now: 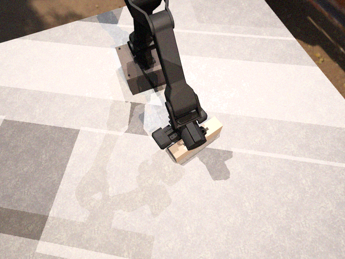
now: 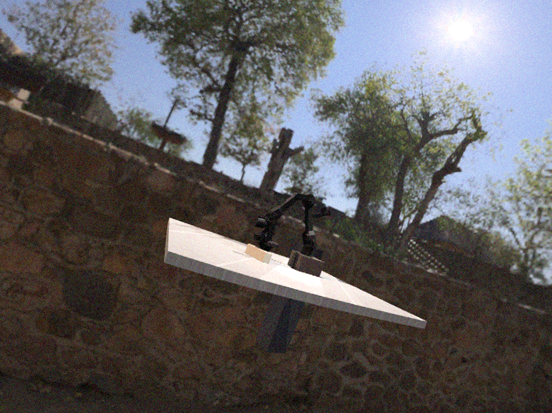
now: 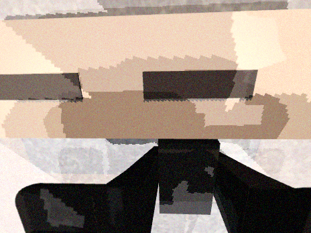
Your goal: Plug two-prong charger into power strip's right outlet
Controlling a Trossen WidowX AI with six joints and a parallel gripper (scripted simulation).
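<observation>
Right now the two-prong charger is 20 mm ahead of my gripper tip and 10 mm above it.
</observation>
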